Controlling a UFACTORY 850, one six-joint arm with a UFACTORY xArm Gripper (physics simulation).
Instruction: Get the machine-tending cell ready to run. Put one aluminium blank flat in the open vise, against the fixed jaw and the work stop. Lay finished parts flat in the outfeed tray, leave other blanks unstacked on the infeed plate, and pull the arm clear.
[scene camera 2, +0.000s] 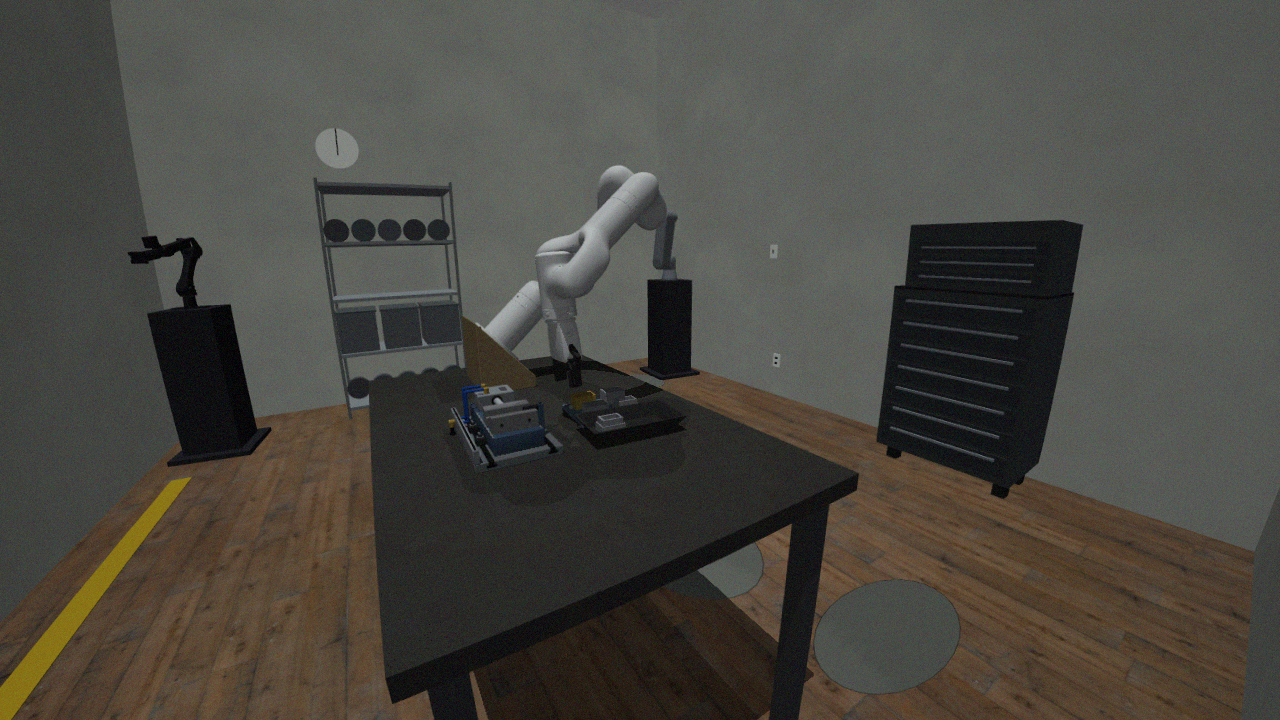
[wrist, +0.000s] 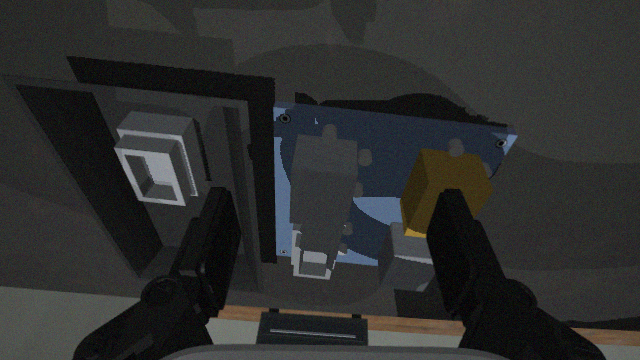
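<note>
My gripper (scene camera 2: 573, 383) (wrist: 333, 211) is open and empty, above the infeed plate side. The blue infeed plate (wrist: 385, 117) lies beside the black outfeed tray (scene camera 2: 631, 437) (wrist: 262, 175). A pocketed light-grey part (scene camera 2: 610, 419) (wrist: 160, 125) lies in the tray. On the plate, a long grey block (wrist: 325, 155) lies between the fingertips in the wrist view, and a yellow block (scene camera 2: 582, 399) (wrist: 445, 172) is partly behind the right finger. A second pocketed part (wrist: 296, 260) and another grey block (wrist: 407, 270) are at the plate's lower edge. The vise (scene camera 2: 517, 437) stands left of the tray; whether its jaws hold anything is unclear.
A tan angled panel (scene camera 2: 490, 358) stands behind the vise on the dark table (scene camera 2: 581, 528). The white arm (scene camera 2: 586, 259) reaches over from the back. A blue clamp-like piece (scene camera 2: 466, 404) rises at the vise's left. A dark drawer cabinet (scene camera 2: 975, 376) stands right of the table.
</note>
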